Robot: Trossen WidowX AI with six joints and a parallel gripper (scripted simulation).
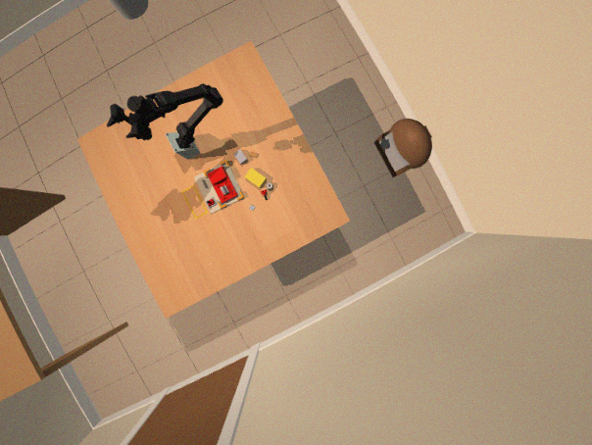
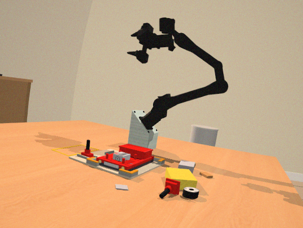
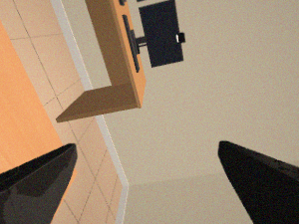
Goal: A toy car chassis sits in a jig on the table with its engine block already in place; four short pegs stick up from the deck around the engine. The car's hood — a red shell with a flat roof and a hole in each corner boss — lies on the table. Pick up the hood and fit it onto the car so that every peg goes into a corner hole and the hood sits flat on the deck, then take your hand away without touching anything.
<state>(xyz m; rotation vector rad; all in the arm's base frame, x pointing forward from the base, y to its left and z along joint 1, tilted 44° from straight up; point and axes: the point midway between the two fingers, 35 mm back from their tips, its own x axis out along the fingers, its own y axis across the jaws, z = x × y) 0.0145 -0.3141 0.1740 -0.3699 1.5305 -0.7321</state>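
Now: gripper tip 240 mm short of the hood, 210 mm to the right of it and 410 mm above it. Round my gripper tip: pale jig: 300 mm ahead, 200 mm to the left, 440 mm below; then grey engine block: 330 mm ahead, 220 mm to the left, 430 mm below; then yellow block: 350 mm ahead, 410 mm to the left, 440 mm below.
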